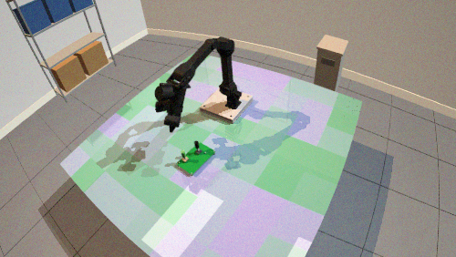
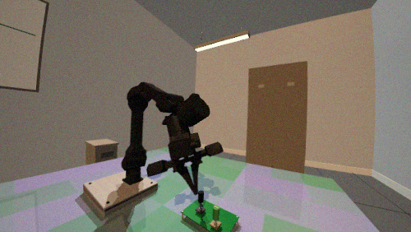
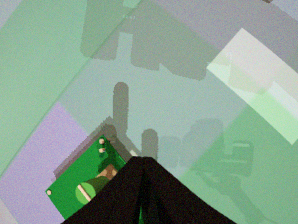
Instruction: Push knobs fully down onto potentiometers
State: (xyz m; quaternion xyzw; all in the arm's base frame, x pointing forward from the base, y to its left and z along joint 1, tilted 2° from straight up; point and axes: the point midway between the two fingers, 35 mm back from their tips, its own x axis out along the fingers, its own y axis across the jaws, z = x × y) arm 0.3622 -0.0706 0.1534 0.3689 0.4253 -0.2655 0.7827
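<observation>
My gripper tip is now 4 cm past the dark knob, 10 cm to the right of it and 7 cm above it. Round my gripper tip: potentiometer knob: 2 cm ahead, 7 cm to the left, 8 cm below.
</observation>
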